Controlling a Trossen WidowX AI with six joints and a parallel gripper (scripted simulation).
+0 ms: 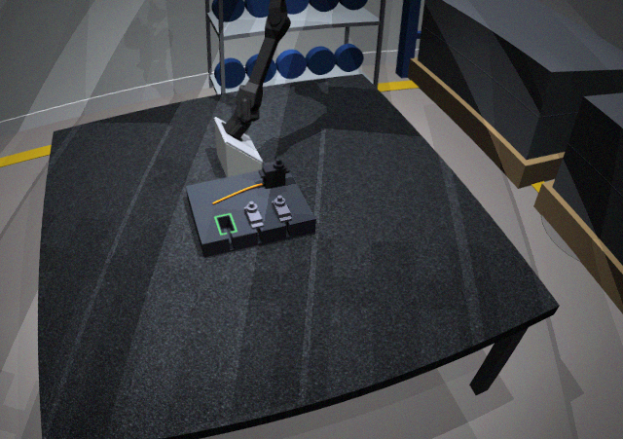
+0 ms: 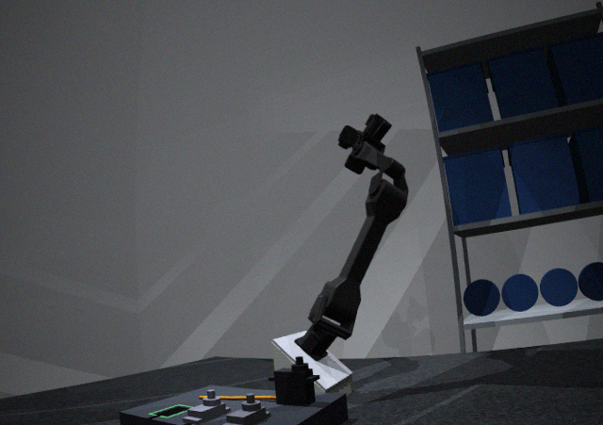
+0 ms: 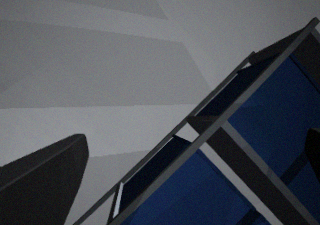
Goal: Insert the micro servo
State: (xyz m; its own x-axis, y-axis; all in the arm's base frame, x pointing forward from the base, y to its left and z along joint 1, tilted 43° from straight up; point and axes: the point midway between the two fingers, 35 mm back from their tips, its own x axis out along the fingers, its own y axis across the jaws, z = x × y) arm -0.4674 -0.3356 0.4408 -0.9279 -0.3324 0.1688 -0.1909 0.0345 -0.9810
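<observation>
My gripper tip is now 69 cm short of the robot deck, 66 cm above it and 9 cm to the left of it.
</observation>
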